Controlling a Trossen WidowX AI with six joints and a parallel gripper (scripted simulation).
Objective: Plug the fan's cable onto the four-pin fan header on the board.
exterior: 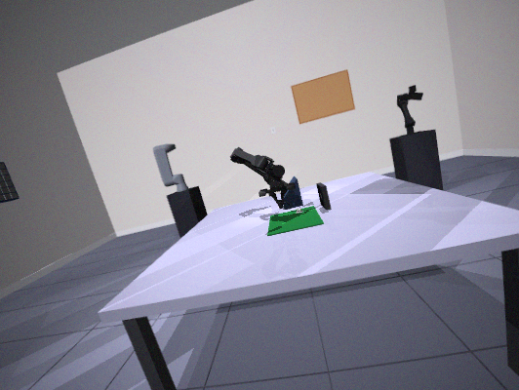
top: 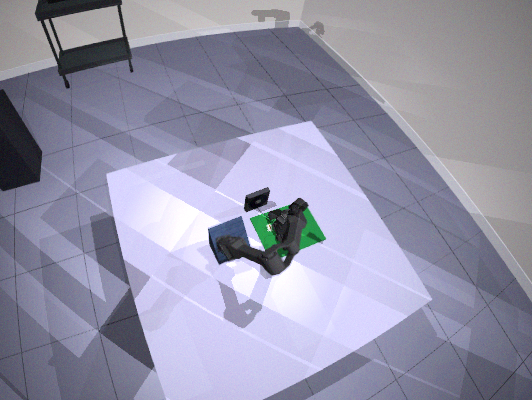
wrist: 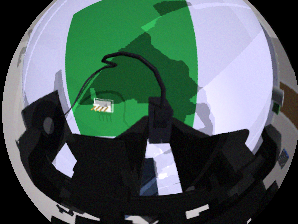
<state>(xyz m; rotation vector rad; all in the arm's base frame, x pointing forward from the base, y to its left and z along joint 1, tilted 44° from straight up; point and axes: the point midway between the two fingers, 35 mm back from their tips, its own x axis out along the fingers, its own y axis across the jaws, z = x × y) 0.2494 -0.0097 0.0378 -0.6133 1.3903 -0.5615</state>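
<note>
My gripper tip is 80 mm short of the green board, 80 mm above it and 50 mm to the right of it. The rest, counted from my gripper tip: black fan 210 mm to the left, 20 mm behind; dark fan plug 10 mm ahead, 10 mm above.
</note>
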